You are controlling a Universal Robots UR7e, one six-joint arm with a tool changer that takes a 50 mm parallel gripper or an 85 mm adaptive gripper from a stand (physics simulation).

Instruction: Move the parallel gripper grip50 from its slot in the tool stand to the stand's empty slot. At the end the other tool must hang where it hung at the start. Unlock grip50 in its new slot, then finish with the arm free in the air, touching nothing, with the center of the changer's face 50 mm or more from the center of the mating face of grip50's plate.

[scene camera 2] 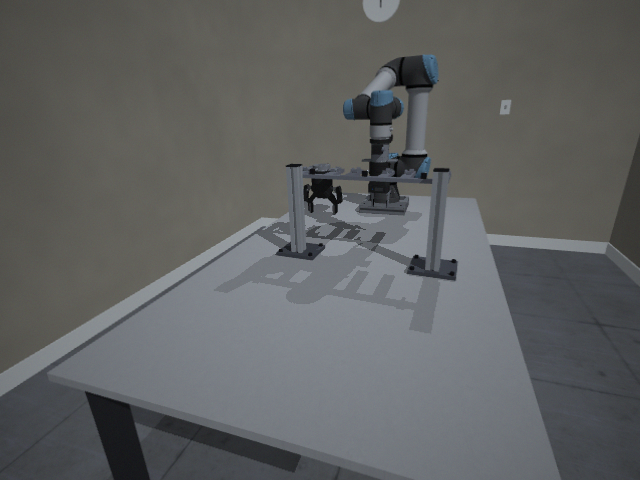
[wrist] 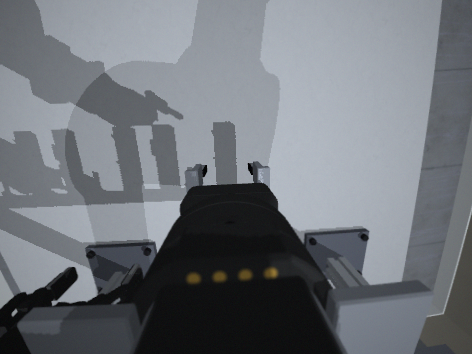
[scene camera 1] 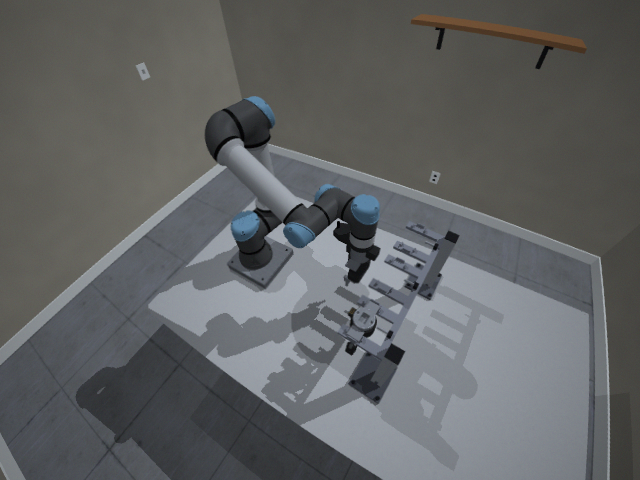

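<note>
Grip50 hangs upright under the arm's changer, in front of the fork ends of the tool stand. My gripper is open and empty, its two fingertips apart. In the wrist view a left fork end and a right fork end flank its dark body. The middle slot and the far slot of the stand hold no tool in scene camera 1. The adaptive gripper hangs in the near end slot, fingers down.
The stand's two posts stand on bolted foot plates on the white table. The arm's base is behind grip50 as seen from scene camera 2. A brown wall shelf is high up.
</note>
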